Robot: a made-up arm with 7 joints. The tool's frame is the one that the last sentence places. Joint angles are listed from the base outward.
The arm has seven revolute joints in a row. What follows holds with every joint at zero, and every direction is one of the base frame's. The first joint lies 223.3 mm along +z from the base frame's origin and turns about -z. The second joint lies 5.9 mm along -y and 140.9 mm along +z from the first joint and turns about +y. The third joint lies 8.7 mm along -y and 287.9 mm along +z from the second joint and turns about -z. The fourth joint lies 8 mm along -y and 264.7 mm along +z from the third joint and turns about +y. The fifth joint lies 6.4 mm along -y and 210.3 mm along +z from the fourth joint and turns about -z. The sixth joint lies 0.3 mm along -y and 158.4 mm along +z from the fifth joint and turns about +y. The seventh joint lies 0.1 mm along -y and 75 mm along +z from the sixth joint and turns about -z. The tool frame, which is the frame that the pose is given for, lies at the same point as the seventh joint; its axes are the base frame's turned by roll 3.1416, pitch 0 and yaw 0 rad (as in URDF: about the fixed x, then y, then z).
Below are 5 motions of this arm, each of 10 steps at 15 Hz.
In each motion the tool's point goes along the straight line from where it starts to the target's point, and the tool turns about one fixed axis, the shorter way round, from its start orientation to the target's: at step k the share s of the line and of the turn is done. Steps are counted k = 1, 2, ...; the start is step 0. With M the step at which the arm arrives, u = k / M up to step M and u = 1 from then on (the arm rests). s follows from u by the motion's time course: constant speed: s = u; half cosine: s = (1 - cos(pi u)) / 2; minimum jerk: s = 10 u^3 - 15 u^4 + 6 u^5.
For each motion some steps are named. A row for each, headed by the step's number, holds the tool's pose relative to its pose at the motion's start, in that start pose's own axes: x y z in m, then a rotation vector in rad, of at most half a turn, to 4 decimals.
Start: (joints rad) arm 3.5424 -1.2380 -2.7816 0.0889 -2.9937 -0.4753 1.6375
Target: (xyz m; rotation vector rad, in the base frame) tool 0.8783 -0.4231 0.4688 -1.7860 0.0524 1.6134
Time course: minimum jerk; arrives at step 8
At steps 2, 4, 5, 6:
2: 0.0073 0.0140 -0.0057 -0.0175 0.0024 0.0552
4: 0.0352 0.0674 -0.0274 -0.0844 0.0114 0.2665
5: 0.0511 0.0977 -0.0398 -0.1223 0.0165 0.3863
6: 0.0632 0.1208 -0.0492 -0.1513 0.0204 0.4778

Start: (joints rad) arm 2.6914 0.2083 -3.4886 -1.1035 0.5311 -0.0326 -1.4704
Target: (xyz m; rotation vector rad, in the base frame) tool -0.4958 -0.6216 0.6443 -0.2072 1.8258 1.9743
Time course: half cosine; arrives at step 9
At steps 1, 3, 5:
1: -0.0104 -0.0087 -0.0047 -0.0094 0.0205 -0.0290
3: -0.0862 -0.0724 -0.0393 -0.0783 0.1702 -0.2407
5: -0.2023 -0.1699 -0.0923 -0.1838 0.3996 -0.5650

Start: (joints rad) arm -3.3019 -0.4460 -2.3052 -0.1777 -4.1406 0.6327 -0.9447
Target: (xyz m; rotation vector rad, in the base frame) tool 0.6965 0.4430 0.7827 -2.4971 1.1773 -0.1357
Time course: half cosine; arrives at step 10
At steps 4, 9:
4: -0.1245 -0.0471 0.2093 0.0052 -0.0925 -0.3101
9: -0.3515 -0.1329 0.5909 0.0146 -0.2613 -0.8755

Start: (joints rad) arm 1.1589 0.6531 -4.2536 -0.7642 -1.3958 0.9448 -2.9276
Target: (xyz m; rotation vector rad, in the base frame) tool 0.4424 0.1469 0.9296 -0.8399 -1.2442 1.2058
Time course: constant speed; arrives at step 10
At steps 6, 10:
6: 0.0936 0.0891 0.3733 0.2881 -0.7707 0.1832
10: 0.1559 0.1485 0.6222 0.4801 -1.2845 0.3053

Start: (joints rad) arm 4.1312 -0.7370 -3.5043 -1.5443 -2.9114 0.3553 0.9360
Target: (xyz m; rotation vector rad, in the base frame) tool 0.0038 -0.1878 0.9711 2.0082 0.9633 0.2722
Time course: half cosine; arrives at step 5
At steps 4, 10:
4: 0.0202 -0.0145 0.1139 0.2495 -0.0904 0.0691
10: 0.0224 -0.0160 0.1259 0.2759 -0.0999 0.0764

